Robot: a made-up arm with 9 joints. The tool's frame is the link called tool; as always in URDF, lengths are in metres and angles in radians. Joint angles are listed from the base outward.
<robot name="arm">
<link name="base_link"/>
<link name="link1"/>
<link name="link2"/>
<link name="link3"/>
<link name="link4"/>
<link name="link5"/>
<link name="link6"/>
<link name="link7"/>
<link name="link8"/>
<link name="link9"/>
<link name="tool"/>
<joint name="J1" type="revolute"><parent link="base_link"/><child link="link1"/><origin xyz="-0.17 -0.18 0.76"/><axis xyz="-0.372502 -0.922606 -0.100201"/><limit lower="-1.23" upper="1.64"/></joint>
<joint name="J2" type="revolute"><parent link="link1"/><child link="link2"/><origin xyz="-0.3 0.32 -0.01"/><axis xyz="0 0 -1"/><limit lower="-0.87" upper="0.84"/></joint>
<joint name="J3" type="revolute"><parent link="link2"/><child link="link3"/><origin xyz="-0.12 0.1 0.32"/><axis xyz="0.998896 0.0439 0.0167"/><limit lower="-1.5" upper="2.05"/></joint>
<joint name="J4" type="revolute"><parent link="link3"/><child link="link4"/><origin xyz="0.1 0.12 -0.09"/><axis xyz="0 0 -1"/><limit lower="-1.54" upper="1.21"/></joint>
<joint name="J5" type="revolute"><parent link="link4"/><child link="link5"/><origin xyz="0.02 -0.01 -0.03"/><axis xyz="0 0 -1"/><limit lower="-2.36" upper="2.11"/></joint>
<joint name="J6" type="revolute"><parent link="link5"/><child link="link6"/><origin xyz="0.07 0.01 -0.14"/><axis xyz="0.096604 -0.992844 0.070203"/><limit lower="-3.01" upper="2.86"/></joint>
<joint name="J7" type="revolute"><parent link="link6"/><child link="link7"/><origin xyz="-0.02 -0.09 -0.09"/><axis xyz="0 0 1"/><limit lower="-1.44" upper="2.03"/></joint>
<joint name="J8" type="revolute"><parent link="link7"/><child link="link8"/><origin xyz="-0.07 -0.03 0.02"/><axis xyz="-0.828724 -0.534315 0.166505"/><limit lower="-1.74" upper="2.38"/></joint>
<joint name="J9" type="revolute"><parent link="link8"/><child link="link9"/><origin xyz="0.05 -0.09 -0.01"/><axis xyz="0 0 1"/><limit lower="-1.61" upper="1.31"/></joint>
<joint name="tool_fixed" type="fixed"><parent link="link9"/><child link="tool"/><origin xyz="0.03 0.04 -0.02" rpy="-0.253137 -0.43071 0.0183"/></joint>
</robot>
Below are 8 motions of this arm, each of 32 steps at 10 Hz.
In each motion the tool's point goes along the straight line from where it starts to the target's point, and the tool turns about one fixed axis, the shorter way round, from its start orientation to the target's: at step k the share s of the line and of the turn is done. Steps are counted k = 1, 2, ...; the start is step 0. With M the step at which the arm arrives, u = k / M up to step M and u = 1 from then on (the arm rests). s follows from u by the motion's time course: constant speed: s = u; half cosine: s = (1 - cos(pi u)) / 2; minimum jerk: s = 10 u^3 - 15 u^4 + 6 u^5.
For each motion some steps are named. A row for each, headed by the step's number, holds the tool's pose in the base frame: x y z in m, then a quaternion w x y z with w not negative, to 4 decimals.
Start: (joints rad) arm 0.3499 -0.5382 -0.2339 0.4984 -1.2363 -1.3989 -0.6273 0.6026 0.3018
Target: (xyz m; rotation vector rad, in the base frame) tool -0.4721 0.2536 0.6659 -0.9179 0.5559 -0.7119
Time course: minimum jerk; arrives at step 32
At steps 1, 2, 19, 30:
1: -0.4308 0.2566 0.7433 0.4369 -0.7783 0.0727 0.4450
2: -0.4309 0.2566 0.7432 0.4382 -0.7783 0.0732 0.4437
19: -0.4585 0.2546 0.6913 0.7561 -0.6122 0.2187 -0.0749
30: -0.4720 0.2536 0.6661 0.7998 -0.4293 0.2590 -0.3302

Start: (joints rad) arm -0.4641 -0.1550 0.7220 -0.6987 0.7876 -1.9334 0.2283 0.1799 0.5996
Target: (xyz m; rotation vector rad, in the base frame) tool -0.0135 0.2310 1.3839 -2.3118 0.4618 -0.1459
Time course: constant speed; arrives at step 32
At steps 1, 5, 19, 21, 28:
1: -0.4109 0.2803 1.1413 0.3878 0.5831 0.5661 0.4350
5: -0.3596 0.2740 1.1726 0.2980 0.6994 0.4986 0.4165
19: -0.1801 0.2517 1.2822 0.0613 -0.9450 -0.1731 -0.2707
21: -0.1545 0.2485 1.2978 0.1138 -0.9563 -0.1193 -0.2414
28: -0.0648 0.2374 1.3526 0.2893 -0.9459 0.0728 -0.1275

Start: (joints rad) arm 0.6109 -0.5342 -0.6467 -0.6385 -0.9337 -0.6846 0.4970 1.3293 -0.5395
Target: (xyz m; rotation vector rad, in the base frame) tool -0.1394 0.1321 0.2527 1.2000 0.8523 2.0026
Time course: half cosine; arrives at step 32
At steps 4, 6, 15, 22, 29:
4: -0.3269 0.2883 0.5137 0.1460 -0.2532 -0.2375 0.9263
6: -0.3179 0.2808 0.5012 0.1595 -0.2191 -0.2114 0.9391
15: -0.2464 0.2212 0.4017 0.2515 0.0628 0.0078 0.9658
22: -0.1827 0.1682 0.3130 0.3048 0.3080 0.2032 0.8780
29: -0.1436 0.1356 0.2585 0.3213 0.4435 0.3135 0.7757

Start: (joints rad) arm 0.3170 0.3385 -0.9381 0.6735 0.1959 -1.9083 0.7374 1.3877 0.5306
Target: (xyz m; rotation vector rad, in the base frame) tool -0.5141 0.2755 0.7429 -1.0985 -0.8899 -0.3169
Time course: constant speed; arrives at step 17
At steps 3, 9, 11, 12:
3: -0.5691 0.1274 0.7994 0.9301 -0.3632 -0.0392 0.0383
9: -0.5456 0.1909 0.7752 0.8763 -0.4350 -0.2029 -0.0416
11: -0.5377 0.2120 0.7671 0.8501 -0.4551 -0.2560 -0.0680
12: -0.5338 0.2226 0.7631 0.8356 -0.4644 -0.2820 -0.0811

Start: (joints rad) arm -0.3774 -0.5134 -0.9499 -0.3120 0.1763 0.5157 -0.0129 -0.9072 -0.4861
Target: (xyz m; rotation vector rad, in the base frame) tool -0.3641 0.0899 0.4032 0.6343 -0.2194 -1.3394
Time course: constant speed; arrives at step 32
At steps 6, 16, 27, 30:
6: -0.2211 0.0083 0.7692 0.9971 -0.0228 -0.0674 -0.0256
16: -0.2761 0.0397 0.6284 0.9534 0.1049 -0.0853 -0.2696
27: -0.3366 0.0742 0.4736 0.8197 0.2356 -0.0973 -0.5129
30: -0.3531 0.0836 0.4314 0.7691 0.2678 -0.0990 -0.5718

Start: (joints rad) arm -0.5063 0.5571 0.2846 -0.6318 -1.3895 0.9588 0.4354 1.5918 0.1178
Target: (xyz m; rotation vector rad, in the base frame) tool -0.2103 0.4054 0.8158 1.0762 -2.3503 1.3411
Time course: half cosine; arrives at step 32
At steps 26, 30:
26: -0.2062 0.4061 0.8300 0.1237 0.3528 -0.8300 0.4139
30: -0.2098 0.4055 0.8174 0.1155 0.3655 -0.8051 0.4526

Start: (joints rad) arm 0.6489 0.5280 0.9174 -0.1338 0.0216 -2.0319 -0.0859 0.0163 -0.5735
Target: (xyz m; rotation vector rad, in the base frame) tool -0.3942 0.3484 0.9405 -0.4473 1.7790 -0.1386
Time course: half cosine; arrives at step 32
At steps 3, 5, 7, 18, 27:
3: -0.3409 0.3321 0.6745 0.9174 -0.1272 0.3753 -0.0377
5: -0.3429 0.3327 0.6847 0.9094 -0.1305 0.3929 -0.0387
7: -0.3459 0.3336 0.6995 0.8973 -0.1352 0.4183 -0.0403
18: -0.3723 0.3417 0.8311 0.7587 -0.1715 0.6263 -0.0524
27: -0.3910 0.3474 0.9245 0.6302 -0.1907 0.7503 -0.0590

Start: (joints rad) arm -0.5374 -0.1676 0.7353 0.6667 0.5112 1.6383 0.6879 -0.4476 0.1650
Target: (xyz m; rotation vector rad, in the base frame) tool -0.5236 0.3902 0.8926 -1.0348 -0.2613 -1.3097
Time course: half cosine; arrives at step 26
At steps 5, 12, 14, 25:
5: -0.4804 0.2490 1.0336 0.9287 -0.1487 -0.2929 -0.1723
12: -0.4971 0.3034 0.9792 0.8639 -0.2814 -0.2343 -0.3459
14: -0.5028 0.3221 0.9606 0.8303 -0.3237 -0.2110 -0.4016
25: -0.5234 0.3896 0.8932 0.6656 -0.4571 -0.1165 -0.5784

